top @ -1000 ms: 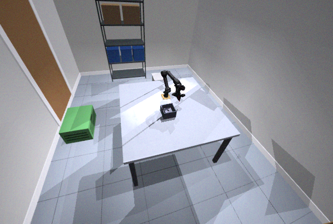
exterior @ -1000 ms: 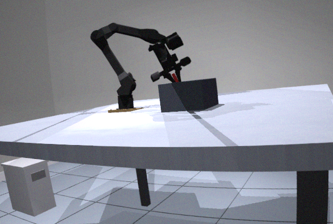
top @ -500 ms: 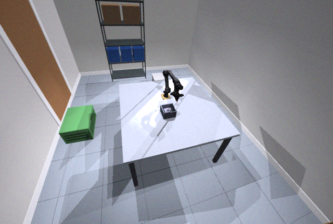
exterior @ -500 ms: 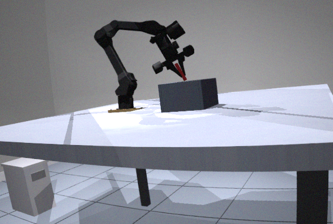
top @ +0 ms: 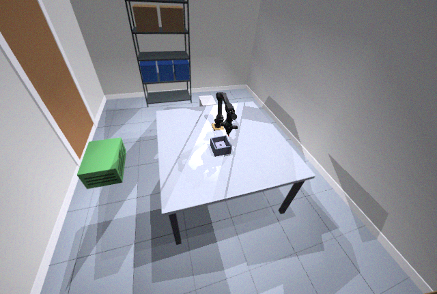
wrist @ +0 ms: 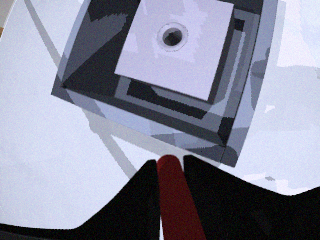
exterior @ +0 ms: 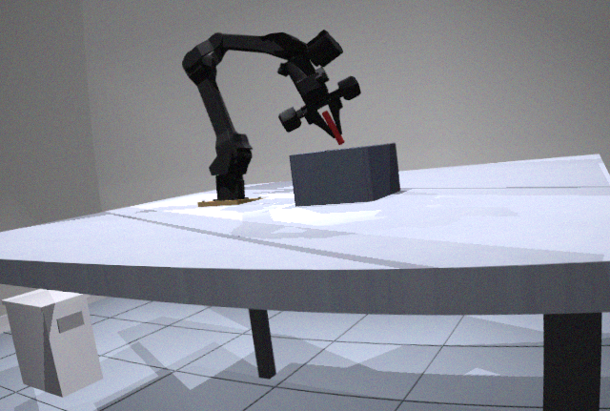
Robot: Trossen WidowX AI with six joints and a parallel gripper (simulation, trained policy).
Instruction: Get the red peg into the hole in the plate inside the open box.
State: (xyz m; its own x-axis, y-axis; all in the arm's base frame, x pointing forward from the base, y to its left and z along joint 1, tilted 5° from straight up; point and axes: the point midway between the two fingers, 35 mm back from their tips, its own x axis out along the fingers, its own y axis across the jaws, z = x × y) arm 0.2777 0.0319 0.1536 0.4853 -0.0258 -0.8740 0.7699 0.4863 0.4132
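The red peg lies 20 mm above my gripper tip, 10 mm to the left of it and 10 mm behind it. Round my gripper tip: pale plate: 80 mm to the right, 80 mm below, 60 mm ahead; then dark box: 100 mm below, 80 mm to the right, 60 mm ahead.
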